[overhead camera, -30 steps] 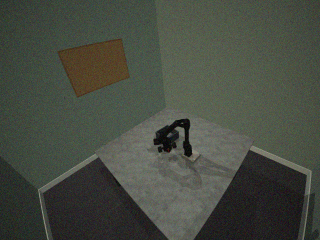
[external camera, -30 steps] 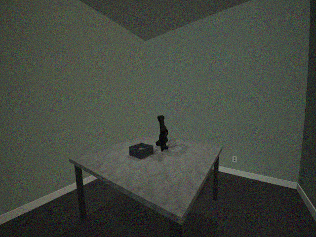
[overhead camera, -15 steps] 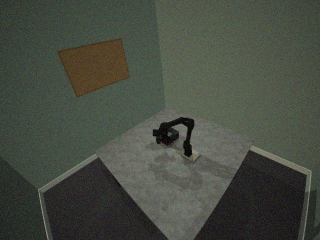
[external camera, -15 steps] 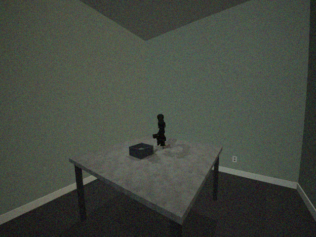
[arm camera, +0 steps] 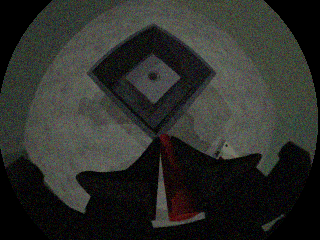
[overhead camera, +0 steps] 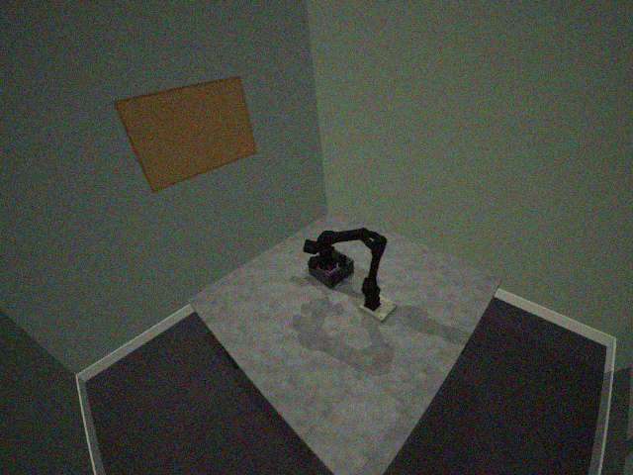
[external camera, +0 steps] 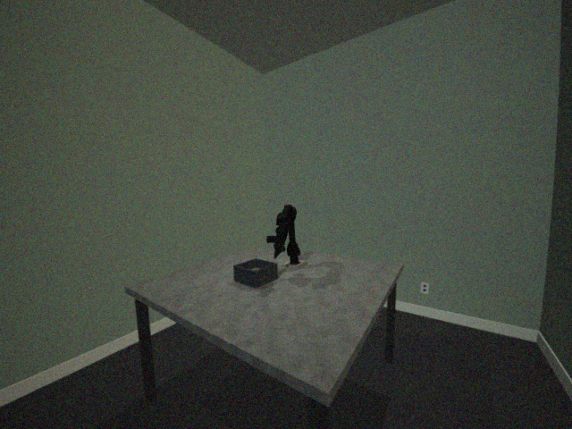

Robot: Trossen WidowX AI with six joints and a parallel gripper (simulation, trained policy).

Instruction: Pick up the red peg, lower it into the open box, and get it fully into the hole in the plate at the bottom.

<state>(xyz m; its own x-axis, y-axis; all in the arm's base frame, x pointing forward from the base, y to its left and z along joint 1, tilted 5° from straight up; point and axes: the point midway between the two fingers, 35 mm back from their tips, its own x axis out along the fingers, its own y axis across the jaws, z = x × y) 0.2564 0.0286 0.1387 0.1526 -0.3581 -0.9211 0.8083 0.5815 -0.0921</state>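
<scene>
Right now the dark box is 110 mm below my gripper tip, 90 mm to the right of it and 80 mm ahead of it. Round my gripper tip: red peg (30 mm above, 10 mm to the left, 10 mm behind).
</scene>
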